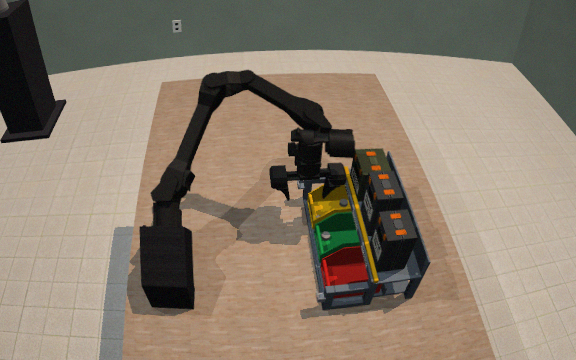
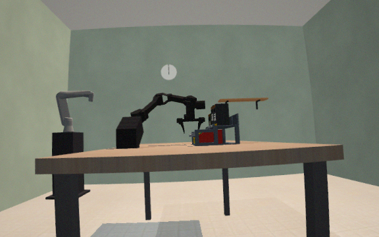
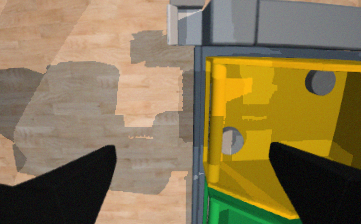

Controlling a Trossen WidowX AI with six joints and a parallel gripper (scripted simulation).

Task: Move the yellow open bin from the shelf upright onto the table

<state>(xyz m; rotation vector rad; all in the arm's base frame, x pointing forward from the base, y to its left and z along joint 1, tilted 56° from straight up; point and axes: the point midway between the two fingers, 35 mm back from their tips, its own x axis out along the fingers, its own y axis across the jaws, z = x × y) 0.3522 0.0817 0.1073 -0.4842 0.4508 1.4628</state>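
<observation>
The yellow bin lies 80 mm ahead of my hand and 70 mm below it. Round my hand: red bin: 220 mm to the right, 90 mm ahead, 70 mm below; then yellow rail: 120 mm ahead, 110 mm to the right; then green bin: 110 mm to the right, 90 mm ahead, 70 mm below.
</observation>
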